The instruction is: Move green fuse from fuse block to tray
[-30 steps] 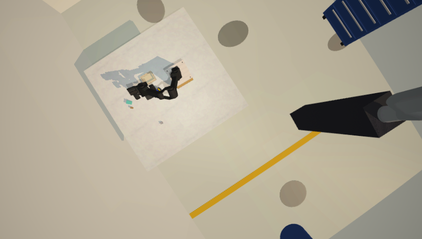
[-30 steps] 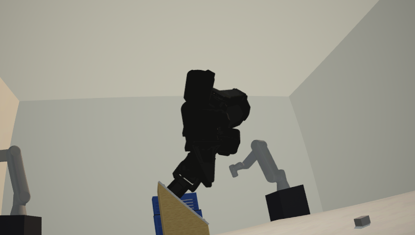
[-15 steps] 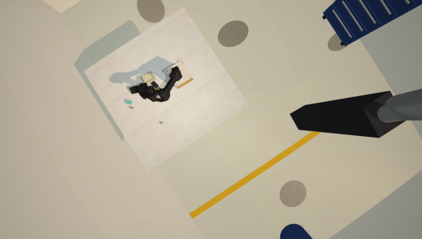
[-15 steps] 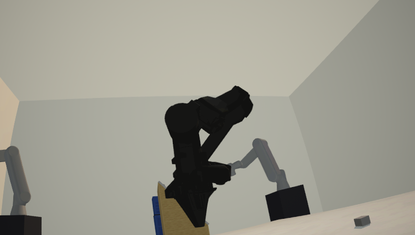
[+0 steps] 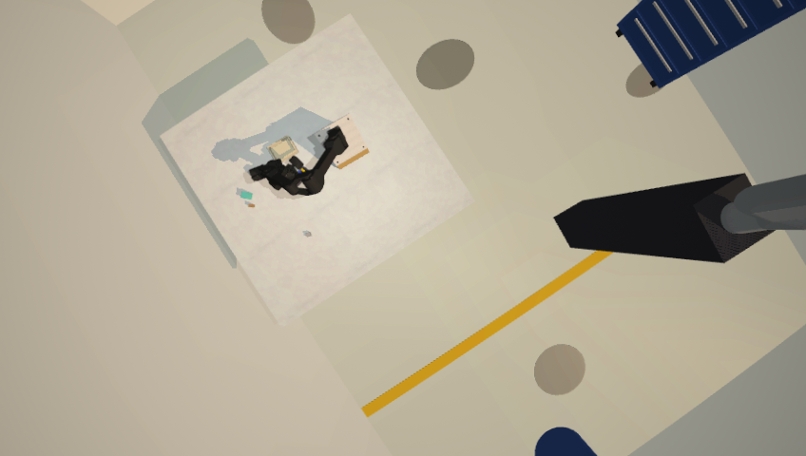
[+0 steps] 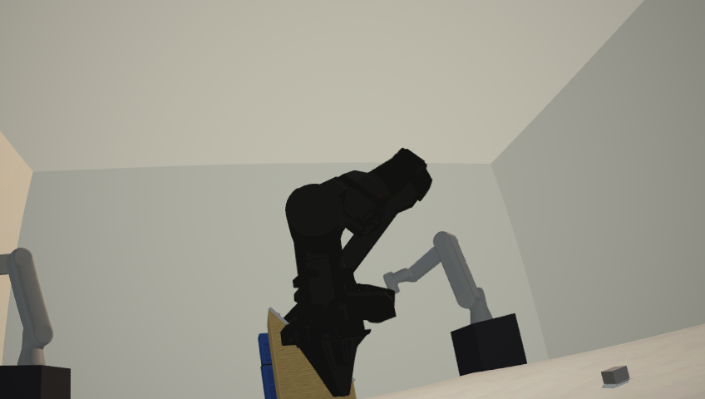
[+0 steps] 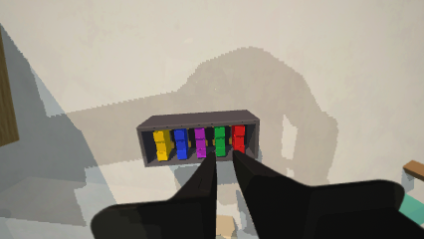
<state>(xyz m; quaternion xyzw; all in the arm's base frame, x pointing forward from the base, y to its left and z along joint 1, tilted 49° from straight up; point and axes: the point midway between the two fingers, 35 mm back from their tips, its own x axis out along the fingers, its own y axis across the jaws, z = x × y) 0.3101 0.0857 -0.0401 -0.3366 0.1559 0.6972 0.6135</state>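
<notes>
Now: the green fuse 4 cm below my gripper tip. Also, from my gripper tip: beige tray 19 cm to the right, 6 cm below, 1 cm behind; then red fuse 4 cm below, 2 cm ahead, 1 cm to the left; then purple fuse 4 cm below, 2 cm behind.
</notes>
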